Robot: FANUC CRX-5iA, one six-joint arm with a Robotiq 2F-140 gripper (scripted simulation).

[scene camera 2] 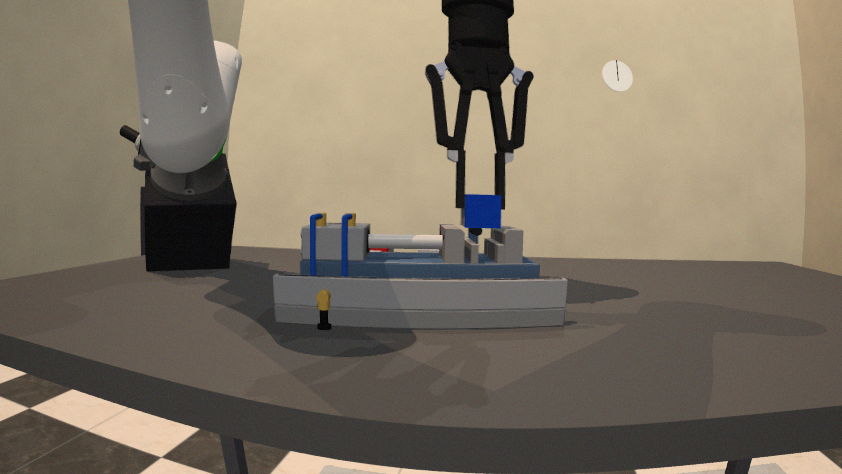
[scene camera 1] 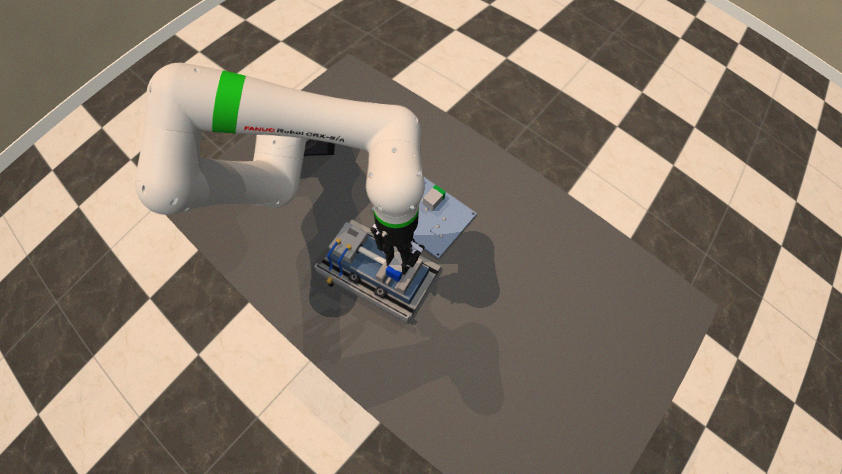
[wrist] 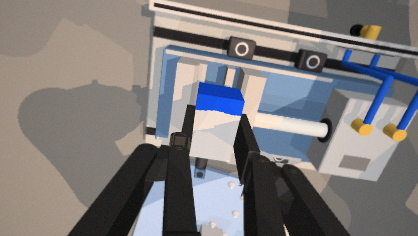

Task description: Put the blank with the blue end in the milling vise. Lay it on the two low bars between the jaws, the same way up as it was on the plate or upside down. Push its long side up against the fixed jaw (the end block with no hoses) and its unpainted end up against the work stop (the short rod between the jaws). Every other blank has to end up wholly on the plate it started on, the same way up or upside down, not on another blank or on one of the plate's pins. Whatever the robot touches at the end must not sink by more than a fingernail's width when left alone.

Labels:
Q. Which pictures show my gripper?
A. Scene camera 2, scene camera 1 and the wrist view: all of them.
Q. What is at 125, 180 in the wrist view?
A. My gripper.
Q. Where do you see a blue-ended blank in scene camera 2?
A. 481, 211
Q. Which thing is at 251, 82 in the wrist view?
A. A moving jaw.

